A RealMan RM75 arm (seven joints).
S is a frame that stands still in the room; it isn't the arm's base.
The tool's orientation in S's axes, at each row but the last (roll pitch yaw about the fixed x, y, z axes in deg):
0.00 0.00 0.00
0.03 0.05 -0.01
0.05 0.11 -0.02
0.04 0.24 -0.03
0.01 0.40 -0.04
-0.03 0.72 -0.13
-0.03 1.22 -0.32
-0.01 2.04 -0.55
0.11 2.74 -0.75
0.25 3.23 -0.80
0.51 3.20 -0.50
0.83 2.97 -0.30
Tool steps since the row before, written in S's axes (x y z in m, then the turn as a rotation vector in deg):
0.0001 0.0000 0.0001 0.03 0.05 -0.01
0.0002 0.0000 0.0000 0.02 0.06 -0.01
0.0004 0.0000 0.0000 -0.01 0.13 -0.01
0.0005 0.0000 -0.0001 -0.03 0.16 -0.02
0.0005 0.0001 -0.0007 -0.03 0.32 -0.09
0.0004 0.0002 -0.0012 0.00 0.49 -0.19
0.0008 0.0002 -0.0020 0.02 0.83 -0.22
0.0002 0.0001 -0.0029 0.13 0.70 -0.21
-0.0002 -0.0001 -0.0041 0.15 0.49 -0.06
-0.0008 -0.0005 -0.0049 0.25 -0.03 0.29
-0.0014 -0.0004 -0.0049 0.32 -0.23 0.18
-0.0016 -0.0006 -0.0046 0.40 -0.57 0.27
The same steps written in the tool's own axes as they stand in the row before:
0.0001 0.0000 0.0001 0.03 0.05 -0.01
0.0002 0.0000 0.0000 0.02 0.06 -0.01
0.0004 0.0000 0.0000 -0.01 0.13 -0.01
0.0005 0.0000 -0.0001 -0.03 0.16 -0.02
0.0005 0.0001 -0.0007 -0.03 0.32 -0.09
0.0004 0.0002 -0.0012 0.00 0.49 -0.19
0.0008 0.0002 -0.0020 0.02 0.83 -0.22
0.0003 0.0001 -0.0029 0.13 0.70 -0.21
0.0000 -0.0001 -0.0041 0.15 0.49 -0.05
-0.0005 -0.0005 -0.0049 0.23 -0.03 0.30
-0.0011 -0.0005 -0.0050 0.31 -0.23 0.20
-0.0014 -0.0007 -0.0047 0.39 -0.56 0.30

